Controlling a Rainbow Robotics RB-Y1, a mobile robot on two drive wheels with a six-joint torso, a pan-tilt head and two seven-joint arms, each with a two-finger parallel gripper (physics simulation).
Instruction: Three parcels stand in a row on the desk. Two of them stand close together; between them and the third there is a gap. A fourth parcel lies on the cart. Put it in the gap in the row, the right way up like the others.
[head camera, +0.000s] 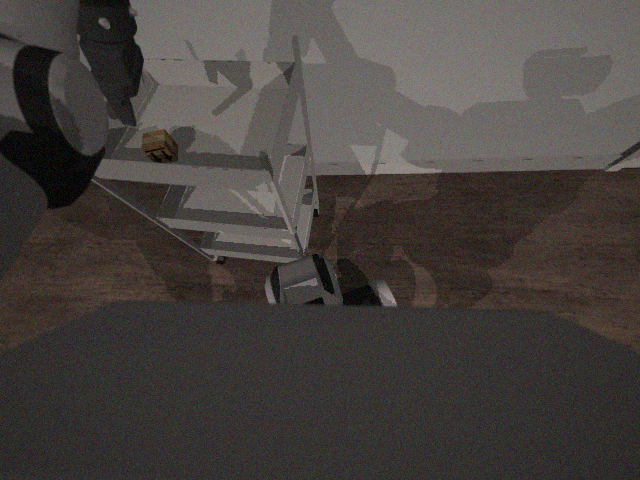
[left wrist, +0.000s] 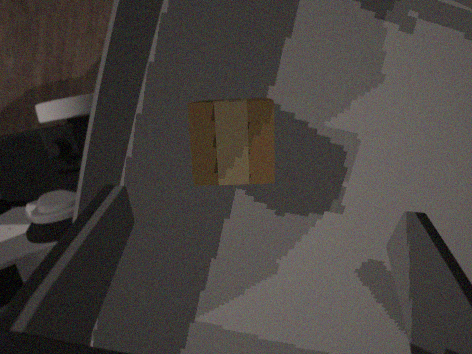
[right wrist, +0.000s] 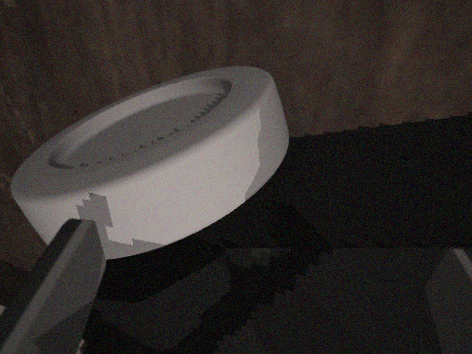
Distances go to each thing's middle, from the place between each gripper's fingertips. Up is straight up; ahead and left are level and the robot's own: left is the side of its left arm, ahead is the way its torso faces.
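Relative to my right hand, the brown parcel (head camera: 159, 146) is 37 cm ahead, 66 cm to the left and 46 cm above. Relative to my left hand, the parcel, which I see, is 20 mm behind, 10 mm to the left and 100 mm below. By its middle, the brown parcel is nearer to my left hand than to my right hand.
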